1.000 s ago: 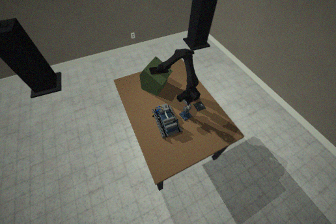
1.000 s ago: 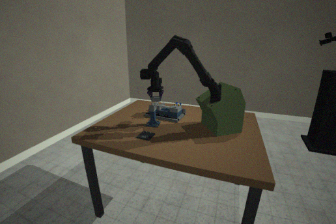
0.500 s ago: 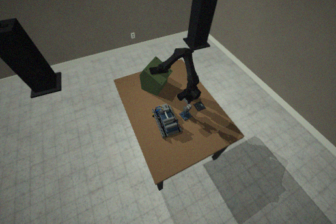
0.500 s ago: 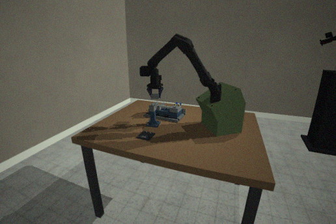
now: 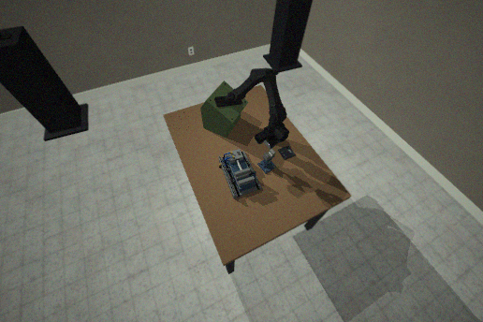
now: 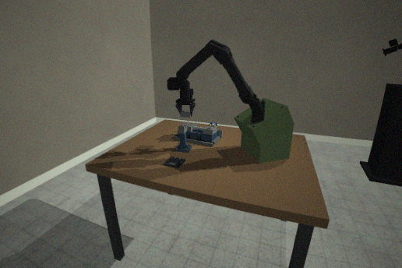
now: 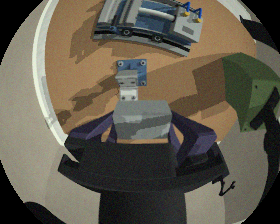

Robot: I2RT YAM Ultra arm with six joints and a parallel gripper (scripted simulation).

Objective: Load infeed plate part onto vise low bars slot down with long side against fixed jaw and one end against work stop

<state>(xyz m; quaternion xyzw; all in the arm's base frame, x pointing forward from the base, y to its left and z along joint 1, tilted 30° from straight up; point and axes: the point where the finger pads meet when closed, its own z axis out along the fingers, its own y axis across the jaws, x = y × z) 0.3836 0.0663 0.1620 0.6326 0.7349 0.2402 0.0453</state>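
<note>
The vise is 2 cm ahead of my hand, 19 cm to the right of it and 18 cm below it. Also, from my hand: infeed plate 2 cm behind, 18 cm to the left, 22 cm below; then part right at my hand.
</note>
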